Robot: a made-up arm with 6 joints. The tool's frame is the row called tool.
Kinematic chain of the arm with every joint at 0, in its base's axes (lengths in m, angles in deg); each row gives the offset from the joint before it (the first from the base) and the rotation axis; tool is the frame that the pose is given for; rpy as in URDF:
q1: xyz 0 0 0.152 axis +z
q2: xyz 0 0 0 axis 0.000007 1 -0.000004
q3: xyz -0.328 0 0.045 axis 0.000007 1 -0.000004
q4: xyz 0.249 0 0.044 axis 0.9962 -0.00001 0.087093
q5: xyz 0 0 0 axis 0.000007 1 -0.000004
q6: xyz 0.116 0 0.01 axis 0.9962 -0.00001 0.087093
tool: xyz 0 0 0 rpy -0.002 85.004 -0.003
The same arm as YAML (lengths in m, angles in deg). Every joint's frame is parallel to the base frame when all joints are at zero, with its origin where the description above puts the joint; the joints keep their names.
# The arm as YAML. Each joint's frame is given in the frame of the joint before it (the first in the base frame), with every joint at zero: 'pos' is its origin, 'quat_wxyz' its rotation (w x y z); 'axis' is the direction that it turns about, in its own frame. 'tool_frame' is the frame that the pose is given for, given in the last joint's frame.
length_unit: m
angle_unit: deg
joints:
  - joint: q1
    pos: [0.0, 0.0, 0.152]
    quat_wxyz: [1.0, 0.0, 0.0, 0.0]
    axis: [0.0, 0.0, 1.0]
  - joint: q2
    pos: [0.0, 0.0, 0.0]
    quat_wxyz: [1.0, 0.0, 0.0, 0.0]
    axis: [0.0, 1.0, 0.0]
  - joint: q3
    pos: [-0.328, 0.0, 0.045]
    quat_wxyz: [1.0, 0.0, 0.0, 0.0]
    axis: [0.0, 1.0, 0.0]
  - joint: q4
    pos: [0.249, 0.0, 0.044]
    quat_wxyz: [1.0, 0.0, 0.0, 0.0]
    axis: [0.9962, 0.0, 0.0871]
  - joint: q5
    pos: [0.0, 0.0, 0.0]
    quat_wxyz: [1.0, 0.0, 0.0, 0.0]
    axis: [0.0, 1.0, 0.0]
  - joint: q6
    pos: [0.116, 0.0, 0.01]
    quat_wxyz: [1.0, 0.0, 0.0, 0.0]
    axis: [0.9962, 0.0, 0.0871]
tool_frame:
  pos: [0.0, 0.0, 0.0]
  quat_wxyz: [0.737254, 0.000005, 0.675616, -0.000008]

